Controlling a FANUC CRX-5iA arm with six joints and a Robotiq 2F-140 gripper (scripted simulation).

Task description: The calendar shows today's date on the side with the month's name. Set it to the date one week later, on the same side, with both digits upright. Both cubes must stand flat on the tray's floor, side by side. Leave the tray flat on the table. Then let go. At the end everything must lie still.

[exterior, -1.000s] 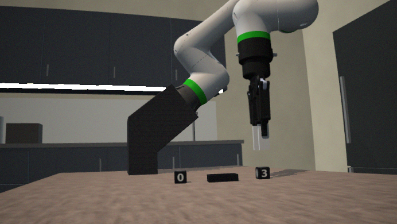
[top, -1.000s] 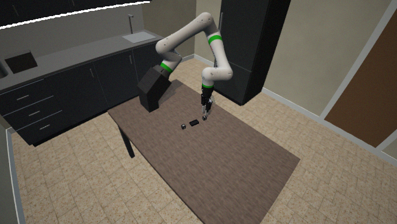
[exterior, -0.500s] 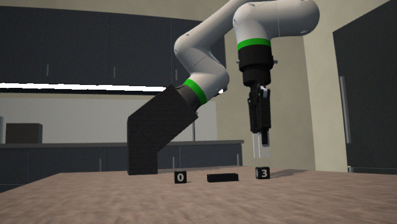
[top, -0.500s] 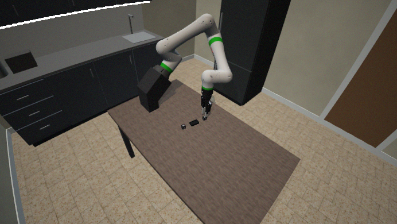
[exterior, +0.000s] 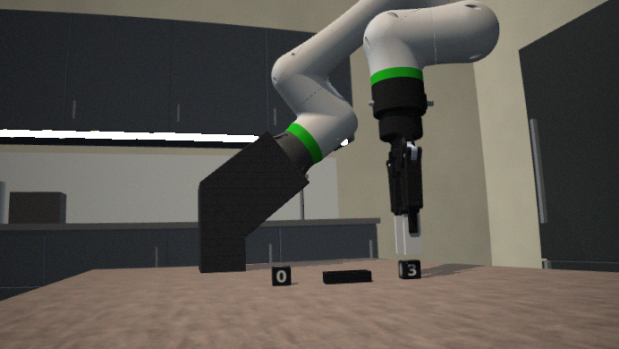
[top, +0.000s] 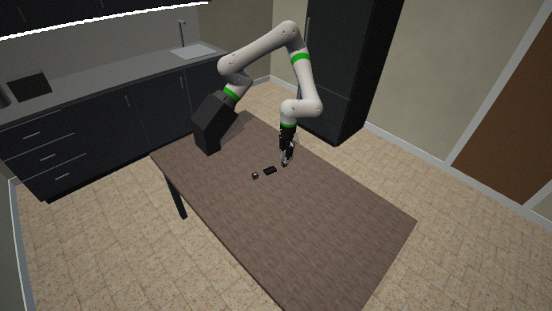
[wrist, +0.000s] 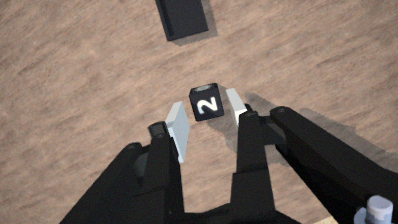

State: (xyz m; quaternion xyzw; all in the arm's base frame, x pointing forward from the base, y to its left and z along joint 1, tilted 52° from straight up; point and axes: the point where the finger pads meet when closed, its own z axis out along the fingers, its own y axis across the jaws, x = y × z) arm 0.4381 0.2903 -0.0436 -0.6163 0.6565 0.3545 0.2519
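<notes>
My gripper is now 60 mm above the cube. Round my hand: black tray: 110 mm to the right, 60 mm below, 10 mm behind.
</notes>
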